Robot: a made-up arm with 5 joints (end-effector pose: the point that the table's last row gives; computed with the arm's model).
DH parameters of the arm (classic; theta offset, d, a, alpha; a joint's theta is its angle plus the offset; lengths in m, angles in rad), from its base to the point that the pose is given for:
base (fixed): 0 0.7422 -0.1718 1.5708
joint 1: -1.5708 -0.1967 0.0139 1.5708
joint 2: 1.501 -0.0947 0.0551 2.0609
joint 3: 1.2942 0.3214 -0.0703 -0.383
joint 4: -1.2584 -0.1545 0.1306 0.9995
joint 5: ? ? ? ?
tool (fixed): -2.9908 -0.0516 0 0
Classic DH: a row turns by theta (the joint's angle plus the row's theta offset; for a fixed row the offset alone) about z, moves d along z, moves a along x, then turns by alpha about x.
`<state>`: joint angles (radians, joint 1 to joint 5).
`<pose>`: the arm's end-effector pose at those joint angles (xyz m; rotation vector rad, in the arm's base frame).
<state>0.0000 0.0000 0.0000 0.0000 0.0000</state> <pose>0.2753 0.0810 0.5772 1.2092 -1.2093 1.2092</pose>
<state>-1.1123 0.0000 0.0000 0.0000 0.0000</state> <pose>-0.1219 0.0810 0.2682 1.5407 -0.3596 0.3596</pose>
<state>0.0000 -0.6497 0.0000 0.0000 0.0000</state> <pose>0.2753 0.1960 0.5379 1.6695 -1.6697 0.8283</pose>
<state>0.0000 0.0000 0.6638 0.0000 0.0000</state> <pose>0.1911 -0.0507 0.5229 0.9849 -1.6166 0.5744</pose>
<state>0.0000 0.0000 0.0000 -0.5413 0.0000</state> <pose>0.2713 0.1697 0.6198 1.2674 -0.9780 1.7951</pose>
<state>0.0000 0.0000 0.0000 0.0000 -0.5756</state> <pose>0.2661 0.1009 0.5422 0.7873 -0.8179 1.5627</pose>
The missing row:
joint 5: 1.1797 0.1769 -0.0522 1.7651
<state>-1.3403 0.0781 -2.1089 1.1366 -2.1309</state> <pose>-0.3657 0.1900 0.3038 -0.4537 -1.0572 -2.4286</pose>
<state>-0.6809 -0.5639 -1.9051 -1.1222 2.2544</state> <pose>-0.1861 0.5636 0.6124 2.6108 1.3857 0.0256</pose>
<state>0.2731 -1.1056 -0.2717 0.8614 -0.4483</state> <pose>0.2716 0.3399 0.6069 1.8340 -1.5717 0.5299</pose>
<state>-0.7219 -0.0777 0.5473 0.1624 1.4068</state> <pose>-0.1093 -0.1085 0.3181 0.9482 -1.9546 -1.1107</pose>
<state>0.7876 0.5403 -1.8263 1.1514 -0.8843</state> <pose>0.2666 0.1116 0.8159 -0.7501 0.2885 1.7619</pose>
